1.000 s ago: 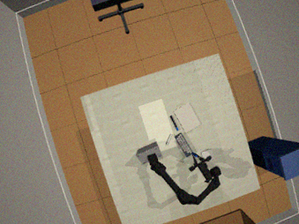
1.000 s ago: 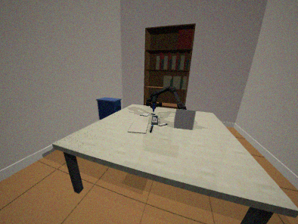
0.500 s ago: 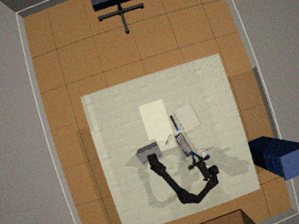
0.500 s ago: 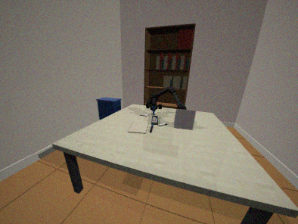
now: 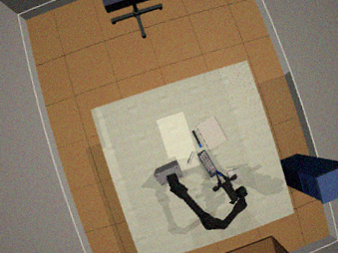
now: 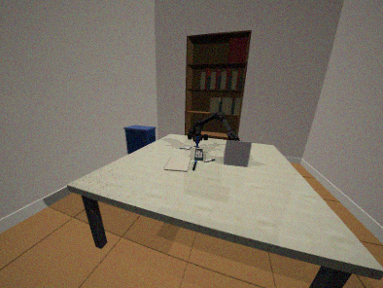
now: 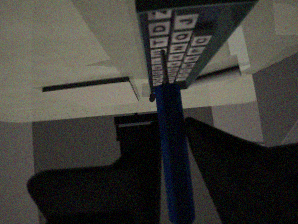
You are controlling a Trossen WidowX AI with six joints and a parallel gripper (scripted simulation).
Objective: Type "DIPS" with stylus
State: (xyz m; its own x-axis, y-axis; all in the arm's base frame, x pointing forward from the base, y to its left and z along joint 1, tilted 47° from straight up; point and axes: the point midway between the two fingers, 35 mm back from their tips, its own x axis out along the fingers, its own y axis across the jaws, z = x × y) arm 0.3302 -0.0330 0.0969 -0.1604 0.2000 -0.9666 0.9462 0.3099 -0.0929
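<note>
Right now my gripper tip is 24 cm to the right of the blue-capped pen, 8 cm above it and 6 cm past it. Round my gripper tip: blue stylus 1 cm below; then notebook 28 cm to the left, 8 cm below, 5 cm ahead.
</note>
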